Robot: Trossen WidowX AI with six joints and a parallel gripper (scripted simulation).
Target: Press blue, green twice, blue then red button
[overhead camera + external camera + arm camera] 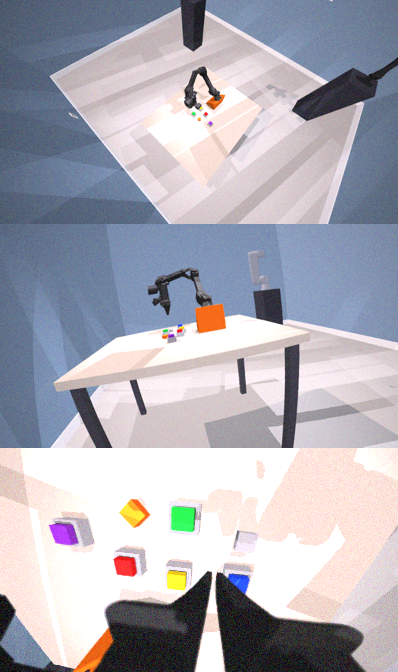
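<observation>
The green button is 9 cm below my gripper tip, 5 cm to the left of it and 3 cm ahead of it. The rest, counted from my gripper tip: small grey block: 12 cm below, 6 cm to the right; then yellow button: 9 cm below, 7 cm behind, 6 cm to the left; then blue button: 9 cm below, 7 cm behind, 5 cm to the right.
</observation>
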